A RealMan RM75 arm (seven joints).
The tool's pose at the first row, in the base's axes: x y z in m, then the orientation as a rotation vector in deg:
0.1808 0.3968 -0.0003 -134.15 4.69 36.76
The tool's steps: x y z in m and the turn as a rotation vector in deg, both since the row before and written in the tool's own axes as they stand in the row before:
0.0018 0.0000 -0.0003 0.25 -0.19 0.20
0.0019 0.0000 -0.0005 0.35 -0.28 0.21
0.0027 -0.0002 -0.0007 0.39 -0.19 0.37
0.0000 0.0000 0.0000 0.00 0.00 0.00
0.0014 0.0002 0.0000 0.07 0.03 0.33
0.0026 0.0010 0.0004 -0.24 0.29 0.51
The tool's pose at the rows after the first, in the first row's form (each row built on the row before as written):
0.1825 0.3968 -0.0010 -133.86 4.91 37.03
0.1844 0.3967 -0.0016 -133.45 5.14 37.39
0.1871 0.3967 -0.0023 -133.04 5.61 37.72
0.1871 0.3967 -0.0023 -133.04 5.61 37.72
0.1883 0.3967 -0.0031 -133.01 6.03 37.84
0.1901 0.3965 -0.0052 -133.39 6.69 37.81

